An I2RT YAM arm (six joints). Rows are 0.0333 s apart.
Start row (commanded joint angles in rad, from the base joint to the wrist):
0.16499 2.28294 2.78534 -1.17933 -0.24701 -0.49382
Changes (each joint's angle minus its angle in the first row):
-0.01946 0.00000 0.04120 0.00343 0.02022 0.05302
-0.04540 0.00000 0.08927 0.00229 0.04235 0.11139
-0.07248 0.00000 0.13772 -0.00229 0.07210 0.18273
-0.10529 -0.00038 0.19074 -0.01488 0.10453 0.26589
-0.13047 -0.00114 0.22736 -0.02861 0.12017 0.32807
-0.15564 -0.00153 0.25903 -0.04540 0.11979 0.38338
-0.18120 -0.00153 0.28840 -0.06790 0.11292 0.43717
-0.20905 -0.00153 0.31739 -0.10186 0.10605 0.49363
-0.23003 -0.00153 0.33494 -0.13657 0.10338 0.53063
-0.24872 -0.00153 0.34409 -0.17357 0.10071 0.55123
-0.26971 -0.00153 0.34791 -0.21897 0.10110 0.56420
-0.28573 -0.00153 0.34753 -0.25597 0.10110 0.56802
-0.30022 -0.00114 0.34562 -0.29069 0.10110 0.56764
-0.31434 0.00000 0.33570 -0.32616 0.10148 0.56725
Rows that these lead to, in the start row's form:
0.14553 2.28294 2.82654 -1.17590 -0.22679 -0.44080
0.11959 2.28294 2.87461 -1.17704 -0.20466 -0.38243
0.09251 2.28294 2.92306 -1.18162 -0.17491 -0.31109
0.05970 2.28256 2.97608 -1.19421 -0.14248 -0.22793
0.03452 2.28180 3.01270 -1.20794 -0.12684 -0.16575
0.00935 2.28141 3.04437 -1.22473 -0.12722 -0.11044
-0.01621 2.28141 3.07374 -1.24723 -0.13409 -0.05665
-0.04406 2.28141 3.10273 -1.28119 -0.14096 -0.00019
-0.06504 2.28141 3.12028 -1.31590 -0.14363 0.03681
-0.08373 2.28141 3.12943 -1.35290 -0.14630 0.05741
-0.10472 2.28141 3.13325 -1.39830 -0.14591 0.07038
-0.12074 2.28141 3.13287 -1.43530 -0.14591 0.07420
-0.13523 2.28180 3.13096 -1.47002 -0.14591 0.07382
-0.14935 2.28294 3.12104 -1.50549 -0.14553 0.07343

